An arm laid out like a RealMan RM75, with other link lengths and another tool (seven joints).
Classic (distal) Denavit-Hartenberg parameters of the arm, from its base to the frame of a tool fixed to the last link. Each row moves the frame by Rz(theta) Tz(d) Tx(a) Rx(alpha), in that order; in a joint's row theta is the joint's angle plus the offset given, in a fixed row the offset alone. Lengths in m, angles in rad.
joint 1: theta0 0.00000  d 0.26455  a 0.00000  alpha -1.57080
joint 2: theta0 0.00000  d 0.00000  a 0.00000  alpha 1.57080
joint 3: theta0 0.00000  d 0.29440  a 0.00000  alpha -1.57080
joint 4: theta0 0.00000  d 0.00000  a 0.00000  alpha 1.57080
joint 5: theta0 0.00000  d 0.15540  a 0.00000  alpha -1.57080
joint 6: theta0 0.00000  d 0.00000  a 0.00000  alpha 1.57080
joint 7: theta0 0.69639  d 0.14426  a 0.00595  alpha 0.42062
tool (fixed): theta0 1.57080  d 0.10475  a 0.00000  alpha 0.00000
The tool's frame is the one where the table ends.
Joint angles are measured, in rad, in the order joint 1, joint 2, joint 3, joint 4, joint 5, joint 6, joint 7. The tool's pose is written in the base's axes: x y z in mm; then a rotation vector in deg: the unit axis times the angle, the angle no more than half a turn. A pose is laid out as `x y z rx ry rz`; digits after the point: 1 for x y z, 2 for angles.
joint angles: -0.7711 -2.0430 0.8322 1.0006 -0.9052 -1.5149 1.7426
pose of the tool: -139.9 433.6 -41.5 -51.80 130.95 30.87
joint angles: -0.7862 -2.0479 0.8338 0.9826 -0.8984 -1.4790 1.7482
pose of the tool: -136.8 440.4 -43.8 -51.13 130.69 32.08
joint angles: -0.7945 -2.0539 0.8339 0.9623 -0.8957 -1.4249 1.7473
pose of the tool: -136.7 450.0 -44.5 -51.19 129.32 34.47
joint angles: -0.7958 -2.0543 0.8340 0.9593 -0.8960 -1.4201 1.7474
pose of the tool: -136.5 450.8 -44.6 -51.21 129.20 34.61
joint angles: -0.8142 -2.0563 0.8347 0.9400 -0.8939 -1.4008 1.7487
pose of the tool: -131.4 454.9 -47.2 -50.88 129.11 34.67
